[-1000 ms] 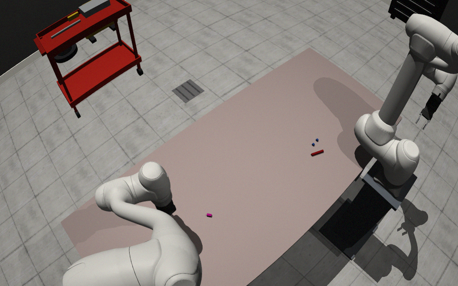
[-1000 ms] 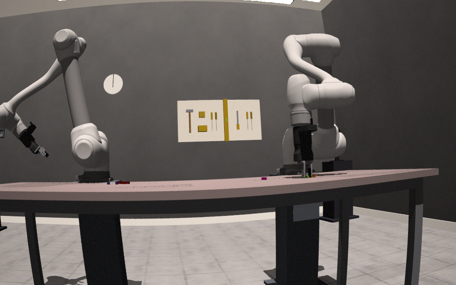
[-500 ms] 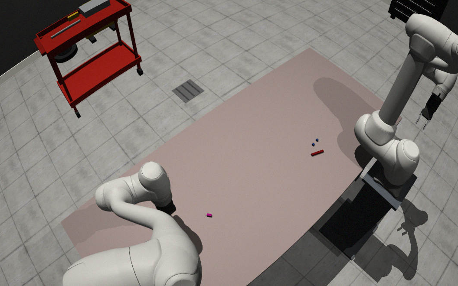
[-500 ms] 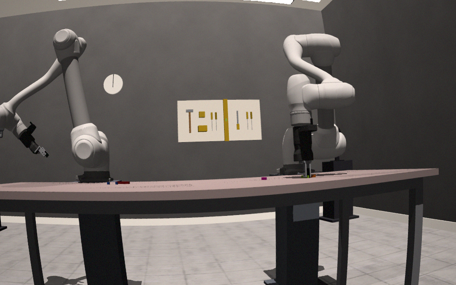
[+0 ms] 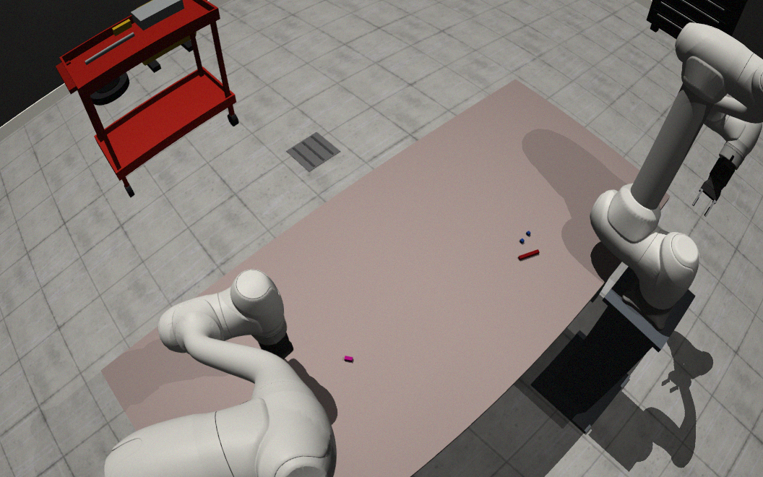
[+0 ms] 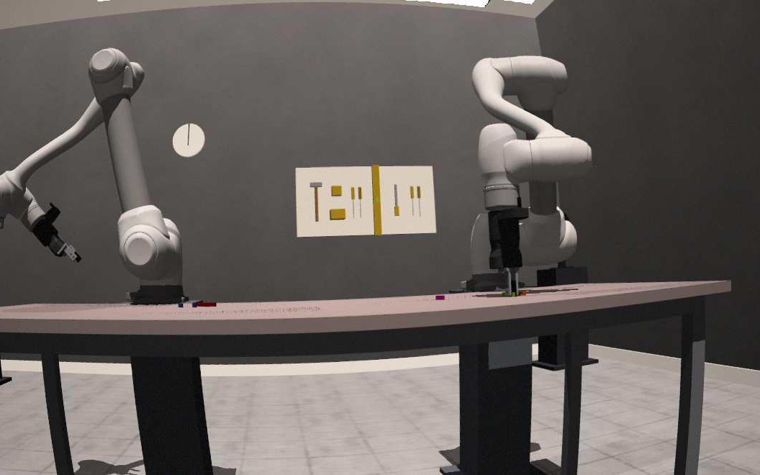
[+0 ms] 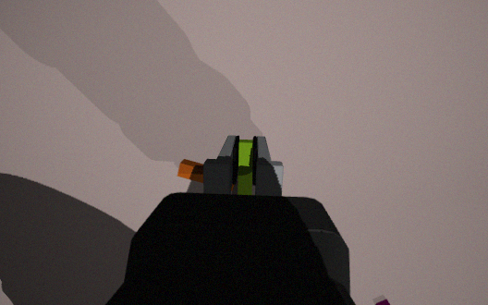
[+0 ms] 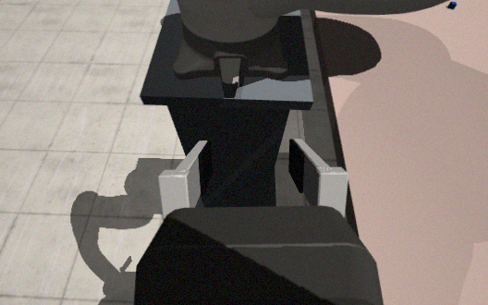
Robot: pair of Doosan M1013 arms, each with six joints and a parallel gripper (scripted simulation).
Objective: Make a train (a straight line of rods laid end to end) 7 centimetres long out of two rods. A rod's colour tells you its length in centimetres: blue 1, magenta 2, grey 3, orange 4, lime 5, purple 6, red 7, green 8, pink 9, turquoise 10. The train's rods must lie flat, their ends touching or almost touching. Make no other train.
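Note:
Now: the orange rod 30 mm to the left of my left hand, 20 mm below it and 20 mm behind it. The rest, counted from my left hand: red rod: 720 mm to the right, 280 mm behind, 20 mm below; then magenta rod: 140 mm behind, 130 mm to the right, 20 mm below; then lime rod: 20 mm below, 20 mm behind.

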